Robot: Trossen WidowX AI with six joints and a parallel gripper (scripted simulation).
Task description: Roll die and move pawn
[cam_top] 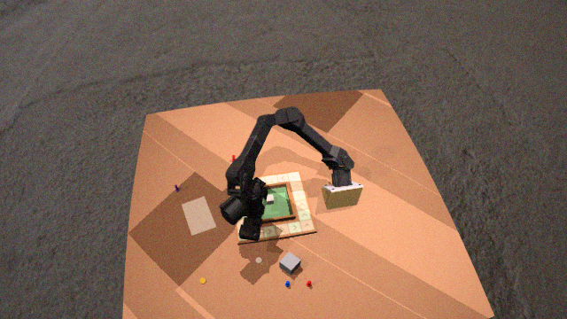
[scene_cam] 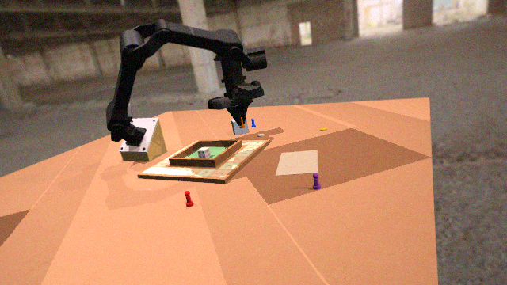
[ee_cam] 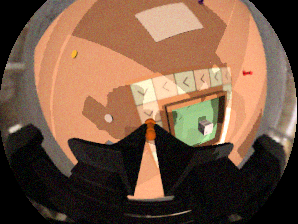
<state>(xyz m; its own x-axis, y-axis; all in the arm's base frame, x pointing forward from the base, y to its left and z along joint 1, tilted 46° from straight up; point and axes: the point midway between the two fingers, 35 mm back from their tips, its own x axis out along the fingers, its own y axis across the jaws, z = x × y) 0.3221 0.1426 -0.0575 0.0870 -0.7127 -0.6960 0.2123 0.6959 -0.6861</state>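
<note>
My gripper tip is now 10 cm to the right of the white disc and 7 cm above it. From my gripper tip the other things lie so: grey block (13 cm to the left, 10 cm behind, 5 cm below); then orange pawn (1 cm above); then green floor (12 cm to the right, 6 cm below, 6 cm behind).
</note>
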